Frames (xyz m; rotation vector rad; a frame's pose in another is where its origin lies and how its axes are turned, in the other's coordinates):
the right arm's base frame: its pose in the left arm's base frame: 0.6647 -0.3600 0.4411 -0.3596 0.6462 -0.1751
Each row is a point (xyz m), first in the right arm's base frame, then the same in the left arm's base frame.
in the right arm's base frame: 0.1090 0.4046 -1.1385
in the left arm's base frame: 0.0688 -0.3254 -0.6151
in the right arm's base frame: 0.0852 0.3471 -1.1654
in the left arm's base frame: 0.0308 -0.3794 -0.5999
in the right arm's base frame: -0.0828 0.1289 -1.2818
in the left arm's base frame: -0.1835 -0.5674 -0.5097
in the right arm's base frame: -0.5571 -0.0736 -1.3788
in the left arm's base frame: -0.6260 -0.6530 -0.2409
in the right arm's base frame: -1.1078 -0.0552 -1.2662
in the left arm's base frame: -0.9889 -0.4570 0.1414
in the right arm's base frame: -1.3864 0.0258 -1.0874
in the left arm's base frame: -1.0940 -0.2585 0.3977
